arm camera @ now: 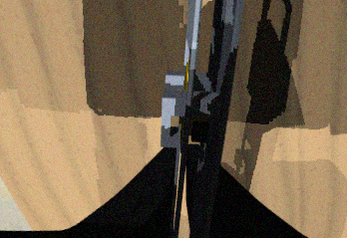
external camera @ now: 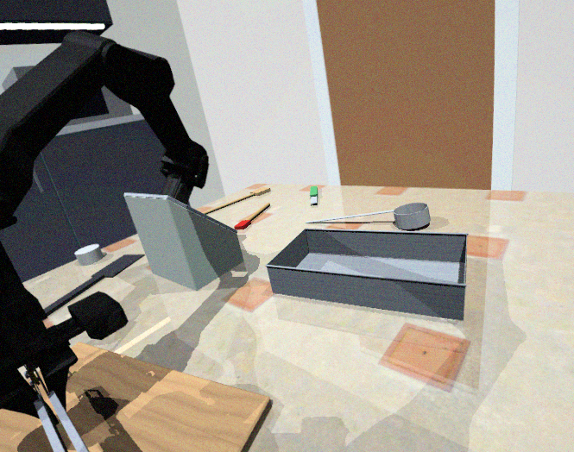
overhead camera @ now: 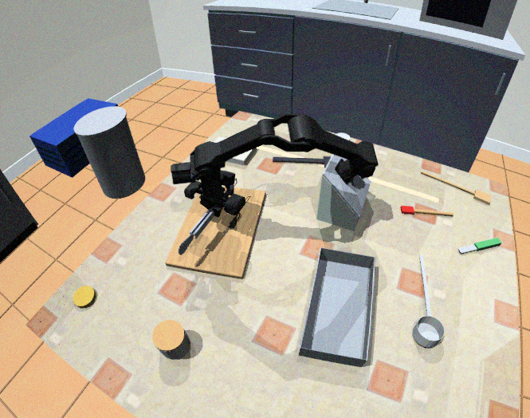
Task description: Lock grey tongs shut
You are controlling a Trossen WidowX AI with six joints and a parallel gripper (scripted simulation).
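Now: gripper tip 40 mm above the wooden board. The rest, counted from my gripper tip: yellow disc 430 mm ahead, 210 mm to the right, 40 mm below; then roasting tin 450 mm to the left, 100 mm ahead, 20 mm below; then lidded jar 390 mm ahead, 120 mm to the left, 20 mm below.
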